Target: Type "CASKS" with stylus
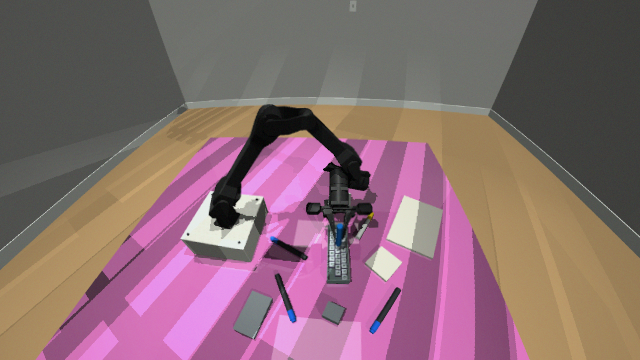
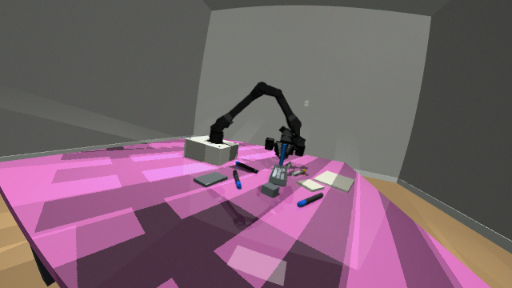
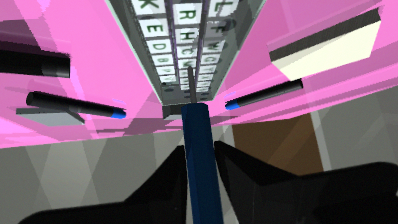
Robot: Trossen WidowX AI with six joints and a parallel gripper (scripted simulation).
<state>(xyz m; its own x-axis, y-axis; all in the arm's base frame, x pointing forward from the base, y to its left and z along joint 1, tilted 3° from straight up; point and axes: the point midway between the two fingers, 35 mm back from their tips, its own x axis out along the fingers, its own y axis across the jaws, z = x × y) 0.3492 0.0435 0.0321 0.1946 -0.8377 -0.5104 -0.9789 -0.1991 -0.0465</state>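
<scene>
Right now the grey block is 20 mm ahead of my gripper tip, 180 mm to the right of it and 70 mm below it. From my gripper tip the other things lie so: stylus tip: 50 mm below; blue stylus: 10 mm below; white-and-yellow marker: 80 mm ahead, 130 mm to the left, 80 mm below.
</scene>
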